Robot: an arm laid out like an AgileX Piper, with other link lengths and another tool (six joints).
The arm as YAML. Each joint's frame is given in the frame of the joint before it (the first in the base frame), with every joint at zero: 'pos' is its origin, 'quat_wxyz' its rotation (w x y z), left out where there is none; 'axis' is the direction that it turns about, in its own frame. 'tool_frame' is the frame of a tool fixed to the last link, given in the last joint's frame.
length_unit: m
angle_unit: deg
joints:
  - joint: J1
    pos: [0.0, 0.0, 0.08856]
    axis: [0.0, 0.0, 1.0]
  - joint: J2
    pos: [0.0, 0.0, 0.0]
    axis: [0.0, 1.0, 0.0]
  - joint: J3
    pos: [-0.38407, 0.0, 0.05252]
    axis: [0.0, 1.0, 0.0]
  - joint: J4
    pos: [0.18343, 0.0, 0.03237]
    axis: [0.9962, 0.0, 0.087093]
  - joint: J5
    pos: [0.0, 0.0, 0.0]
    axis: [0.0, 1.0, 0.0]
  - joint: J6
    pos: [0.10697, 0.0, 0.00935]
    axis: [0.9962, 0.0, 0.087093]
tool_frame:
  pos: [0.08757, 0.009, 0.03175]
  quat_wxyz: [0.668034, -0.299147, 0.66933, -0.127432]
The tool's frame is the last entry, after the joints.
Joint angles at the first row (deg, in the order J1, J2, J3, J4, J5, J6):
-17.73 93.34 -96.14 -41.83 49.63 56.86
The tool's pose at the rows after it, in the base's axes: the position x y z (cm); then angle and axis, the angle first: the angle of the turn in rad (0 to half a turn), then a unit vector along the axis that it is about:
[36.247, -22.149, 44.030, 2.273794, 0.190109, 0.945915, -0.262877]
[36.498, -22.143, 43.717, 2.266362, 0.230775, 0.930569, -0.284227]
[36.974, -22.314, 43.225, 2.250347, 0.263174, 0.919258, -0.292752]
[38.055, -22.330, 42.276, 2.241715, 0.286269, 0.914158, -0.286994]
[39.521, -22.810, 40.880, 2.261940, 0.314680, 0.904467, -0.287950]
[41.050, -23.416, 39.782, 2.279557, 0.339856, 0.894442, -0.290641]
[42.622, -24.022, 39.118, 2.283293, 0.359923, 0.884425, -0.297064]
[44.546, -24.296, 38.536, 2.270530, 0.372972, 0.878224, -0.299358]
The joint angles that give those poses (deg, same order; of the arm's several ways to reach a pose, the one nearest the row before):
-14.02 94.66 -96.15 -50.91 53.66 67.27
-11.56 96.29 -96.15 -56.60 57.40 75.71
-10.48 97.89 -96.25 -59.58 59.22 81.83
-9.78 99.98 -97.15 -60.14 60.15 85.66
-9.42 103.67 -100.27 -60.14 62.91 88.09
-9.38 107.62 -104.93 -59.70 65.81 89.01
-9.38 111.52 -110.47 -59.72 68.41 89.30
-9.08 115.45 -116.47 -59.72 70.12 89.30

